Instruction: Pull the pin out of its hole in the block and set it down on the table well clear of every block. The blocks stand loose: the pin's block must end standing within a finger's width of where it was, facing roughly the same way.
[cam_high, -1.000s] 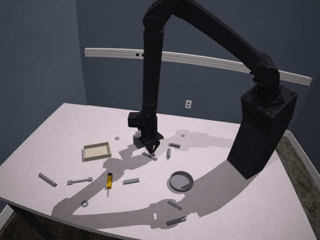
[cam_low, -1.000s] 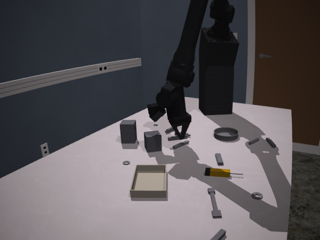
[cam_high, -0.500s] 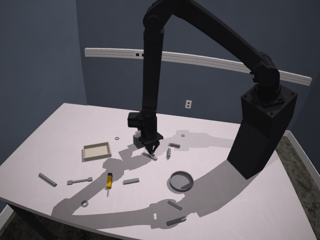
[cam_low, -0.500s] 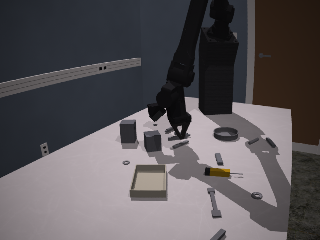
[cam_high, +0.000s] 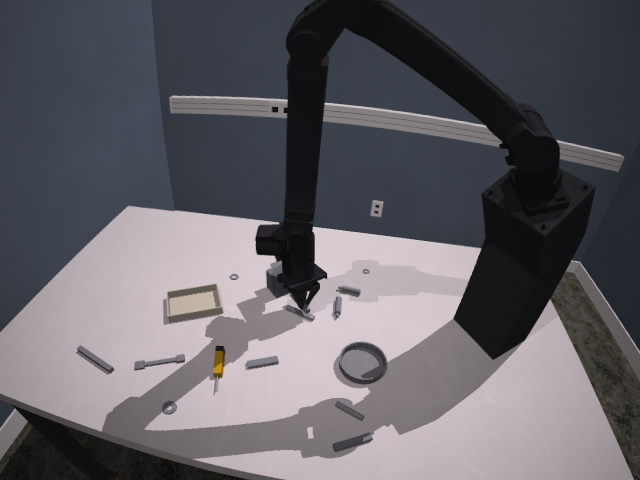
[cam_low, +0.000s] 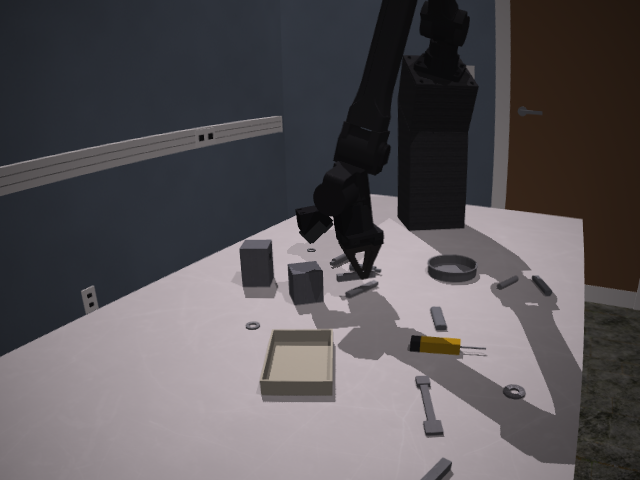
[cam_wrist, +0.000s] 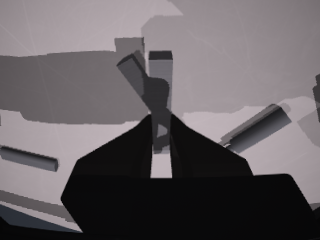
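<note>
Now: the grey bar 3 cm below my hand and 1 cm ahead of it. From my hand the other things lie so: grey pin (1 cm to the right, 1 cm ahead); then taller grey block (20 cm to the right, 6 cm ahead, 1 cm above); then round dish (16 cm behind, 13 cm to the left, 2 cm below).
</note>
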